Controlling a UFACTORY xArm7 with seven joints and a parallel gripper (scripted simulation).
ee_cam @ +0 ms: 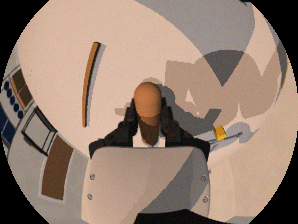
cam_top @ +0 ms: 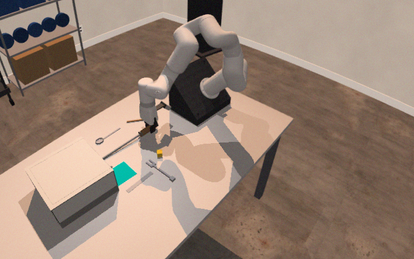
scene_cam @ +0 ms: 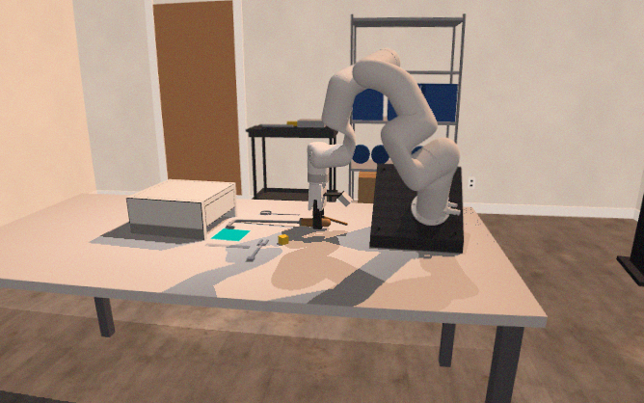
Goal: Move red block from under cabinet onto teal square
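Now: the teal square 27 cm ahead of my hand, 16 cm to the left of it and 2 cm below it. The rest, counted from my hand: yellow block (18 cm to the left, 7 cm ahead, 1 cm below); then long hook tool (15 cm ahead, 5 cm to the left, 1 cm below); then wooden stick (10 cm to the right, 2 cm below, 1 cm behind).
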